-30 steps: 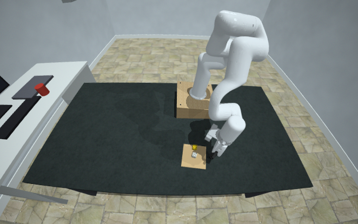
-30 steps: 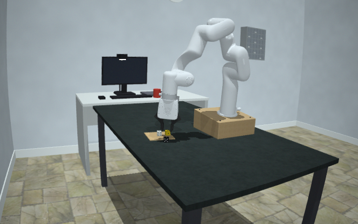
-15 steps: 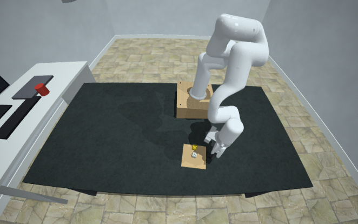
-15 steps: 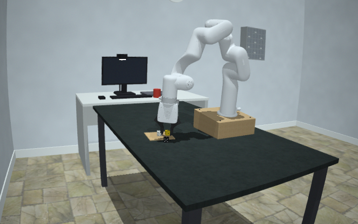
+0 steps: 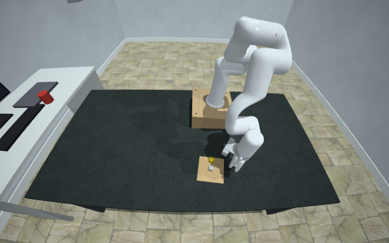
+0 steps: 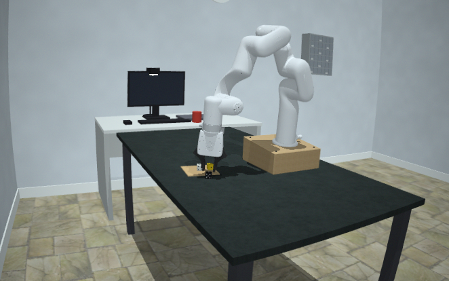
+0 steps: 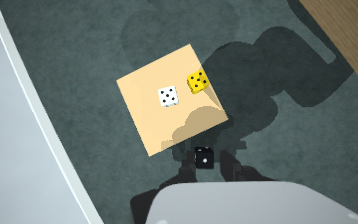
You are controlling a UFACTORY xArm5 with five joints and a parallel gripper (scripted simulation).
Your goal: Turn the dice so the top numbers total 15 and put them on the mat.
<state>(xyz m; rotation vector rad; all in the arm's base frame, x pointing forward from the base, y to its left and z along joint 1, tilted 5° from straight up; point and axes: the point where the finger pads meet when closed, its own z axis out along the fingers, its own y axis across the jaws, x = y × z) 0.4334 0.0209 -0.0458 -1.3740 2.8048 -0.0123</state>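
Right now the black die is 4 cm below my hand. Also, from my hand: tan mat (10 cm to the right, 5 cm below, 1 cm behind); then yellow die (9 cm to the right, 6 cm behind, 3 cm below); then white die (10 cm to the right, 3 cm below, 1 cm behind).
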